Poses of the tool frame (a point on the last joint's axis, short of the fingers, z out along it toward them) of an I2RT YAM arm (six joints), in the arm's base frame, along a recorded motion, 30 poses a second.
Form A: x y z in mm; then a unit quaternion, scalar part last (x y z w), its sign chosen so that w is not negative.
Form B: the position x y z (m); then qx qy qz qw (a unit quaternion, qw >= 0). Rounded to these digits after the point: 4 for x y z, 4 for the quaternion.
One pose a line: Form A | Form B
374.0 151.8 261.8 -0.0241 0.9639 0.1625 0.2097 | 0.3740 0.1518 0.2618 -0.0241 0.9639 0.1625 0.2097
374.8 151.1 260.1 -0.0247 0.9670 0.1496 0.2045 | 0.3748 0.1511 0.2601 -0.0247 0.9670 0.1496 0.2045
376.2 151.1 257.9 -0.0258 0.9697 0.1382 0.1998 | 0.3762 0.1511 0.2579 -0.0258 0.9697 0.1382 0.1998
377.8 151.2 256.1 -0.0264 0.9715 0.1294 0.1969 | 0.3778 0.1512 0.2561 -0.0264 0.9715 0.1294 0.1969
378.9 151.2 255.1 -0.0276 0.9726 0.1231 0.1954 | 0.3789 0.1512 0.2551 -0.0276 0.9726 0.1231 0.1954
